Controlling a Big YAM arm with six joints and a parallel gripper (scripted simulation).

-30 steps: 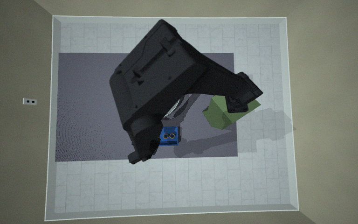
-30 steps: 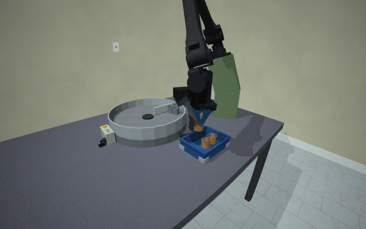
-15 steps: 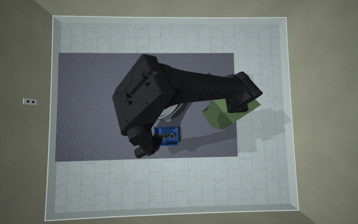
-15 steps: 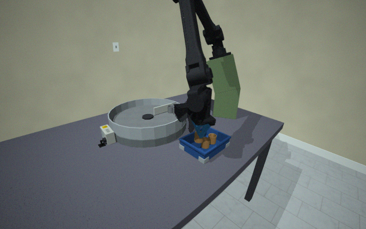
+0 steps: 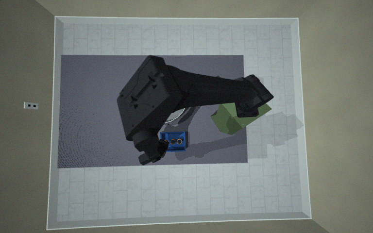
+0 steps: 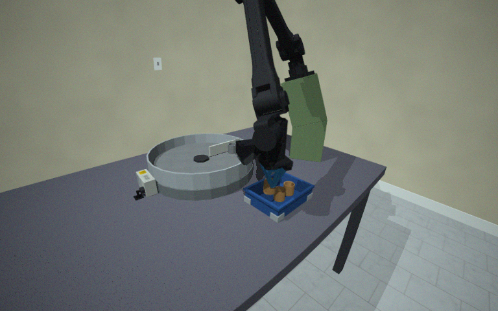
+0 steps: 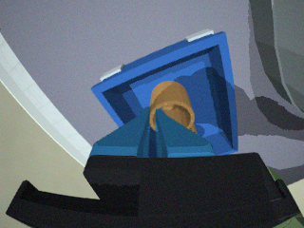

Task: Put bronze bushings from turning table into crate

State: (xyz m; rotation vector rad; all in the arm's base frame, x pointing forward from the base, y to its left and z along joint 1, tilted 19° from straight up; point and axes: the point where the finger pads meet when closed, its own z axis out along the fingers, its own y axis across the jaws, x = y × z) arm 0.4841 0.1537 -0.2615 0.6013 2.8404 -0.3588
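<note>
Now: the blue crate 70 mm below my hand, 60 mm behind it and 10 mm to the right of it. The rest, counted from my hand: grey turning table 360 mm to the right, 40 mm below, 10 mm ahead.
</note>
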